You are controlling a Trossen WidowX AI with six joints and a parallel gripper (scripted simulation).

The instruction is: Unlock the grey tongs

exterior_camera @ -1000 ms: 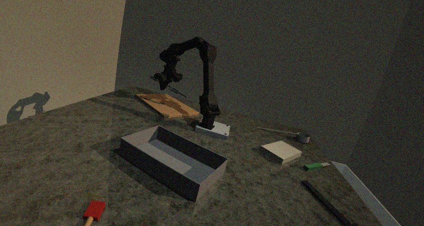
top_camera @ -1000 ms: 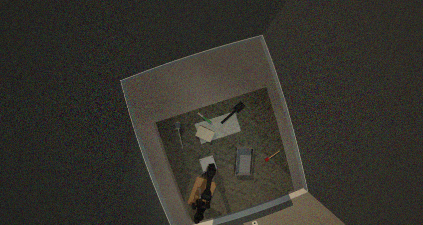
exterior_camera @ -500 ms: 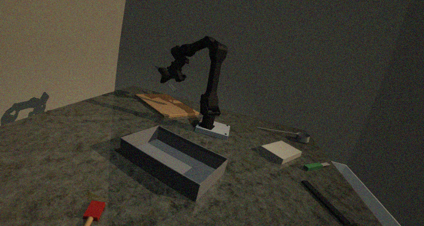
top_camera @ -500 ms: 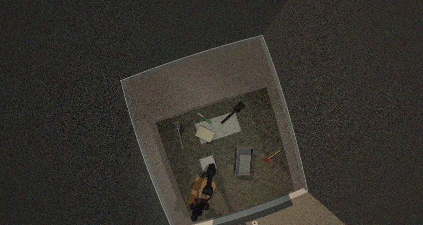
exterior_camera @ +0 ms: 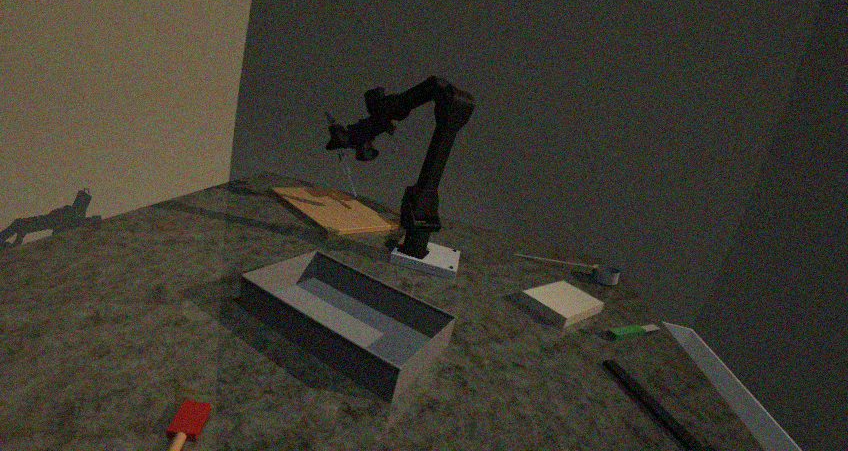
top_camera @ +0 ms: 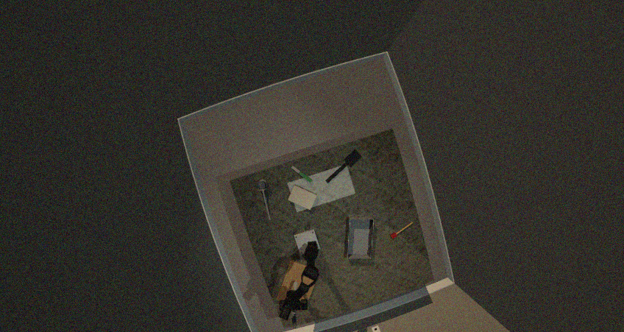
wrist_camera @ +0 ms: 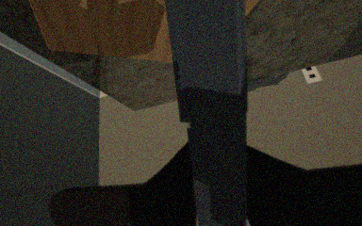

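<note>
The wooden board lies 17 cm below my gripper tip, 5 cm to the left of it and 1 cm ahead of it. From my gripper tip the other things lie so: roasting tin: 53 cm ahead, 38 cm to the left, 15 cm below; then block: 75 cm to the left, 16 cm below, 15 cm ahead; then red-headed brush: 85 cm ahead, 36 cm to the left, 17 cm below.
</note>
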